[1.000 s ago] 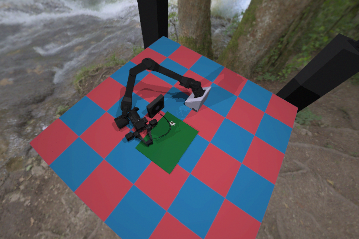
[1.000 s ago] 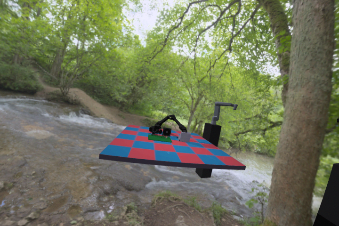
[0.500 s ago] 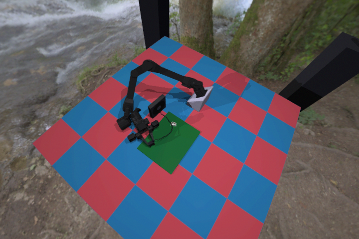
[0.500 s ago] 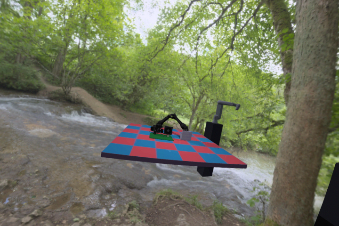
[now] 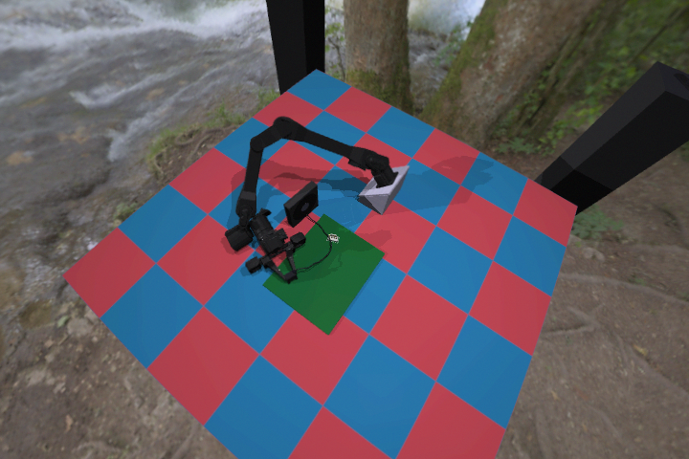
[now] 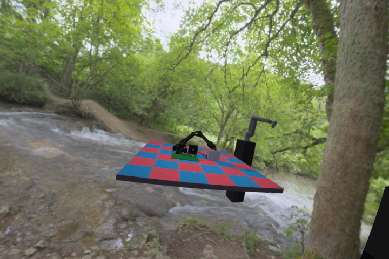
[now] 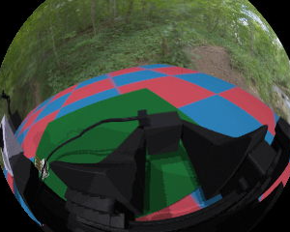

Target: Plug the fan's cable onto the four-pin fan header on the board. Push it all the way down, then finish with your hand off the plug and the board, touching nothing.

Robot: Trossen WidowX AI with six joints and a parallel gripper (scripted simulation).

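The black plug is 1 cm below my gripper tip. The rest, counted from my gripper tip: black fan: 21 cm behind, 8 cm to the right, 3 cm above; green board: 8 cm behind, 7 cm to the left, 5 cm below; four-pin header: 18 cm behind, 4 cm to the left, 3 cm below.
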